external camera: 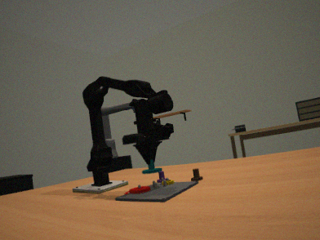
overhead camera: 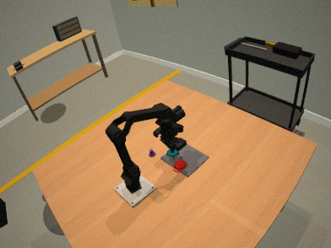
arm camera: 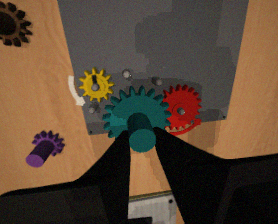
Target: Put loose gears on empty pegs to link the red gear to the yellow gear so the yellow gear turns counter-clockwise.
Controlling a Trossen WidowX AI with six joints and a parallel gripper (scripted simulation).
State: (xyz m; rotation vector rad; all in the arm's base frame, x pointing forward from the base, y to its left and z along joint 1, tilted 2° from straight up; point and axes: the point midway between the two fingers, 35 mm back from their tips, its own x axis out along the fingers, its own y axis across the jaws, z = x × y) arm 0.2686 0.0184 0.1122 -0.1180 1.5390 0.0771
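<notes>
My gripper tip is 70 mm above the yellow gear, 50 mm to the right of it and 20 mm short of it. The rest, counted from my gripper tip: teal gear (10 mm below); then red gear (70 mm below, 60 mm to the right); then white arrow (80 mm below, 70 mm to the left, 10 mm ahead).
</notes>
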